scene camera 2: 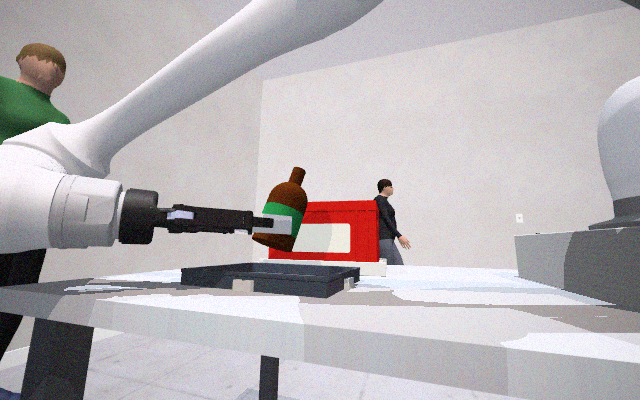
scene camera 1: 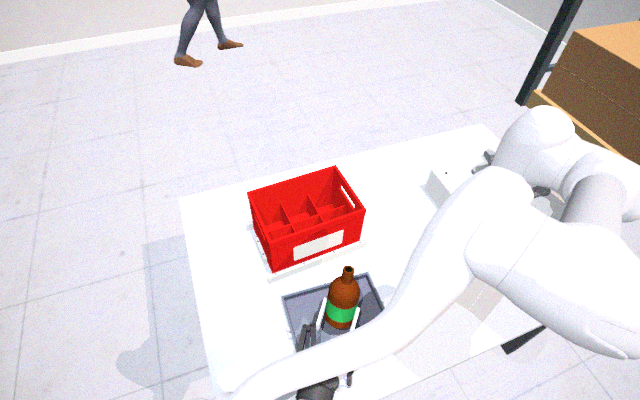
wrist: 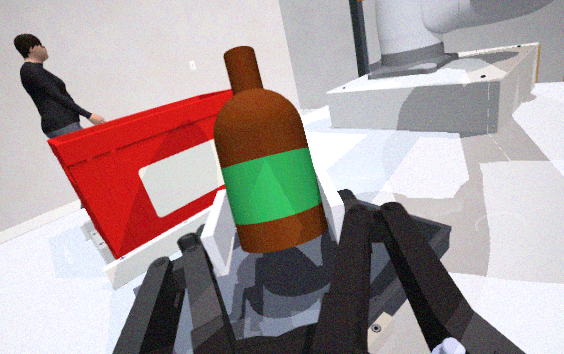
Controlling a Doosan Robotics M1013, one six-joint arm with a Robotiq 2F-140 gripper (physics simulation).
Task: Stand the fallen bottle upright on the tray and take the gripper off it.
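A brown bottle with a green label (scene camera 1: 342,301) (scene camera 2: 283,216) (wrist: 270,175) is held above the dark tray (scene camera 1: 305,291) (scene camera 2: 330,288) (wrist: 440,239). In the scene camera 2 view it leans, its neck up and to the right, its base a little above the tray's rim. My gripper (scene camera 1: 340,316) (scene camera 2: 280,225) (wrist: 274,193) is shut on the bottle, one white fingertip pad on each side of its lower part, and reaches in nearly level. The bottle's shadow shows on the tray floor in the wrist view. In the scene camera 1 view my arm hides the near part of the tray.
A red crate with dividers (scene camera 1: 315,239) (scene camera 2: 367,230) (wrist: 100,200) stands on a white base beyond the tray. The robot's pedestal (scene camera 2: 540,255) (wrist: 415,107) is at the right. One person (scene camera 2: 386,215) (wrist: 47,95) is beyond the table; another (scene camera 2: 30,100) is behind the arm.
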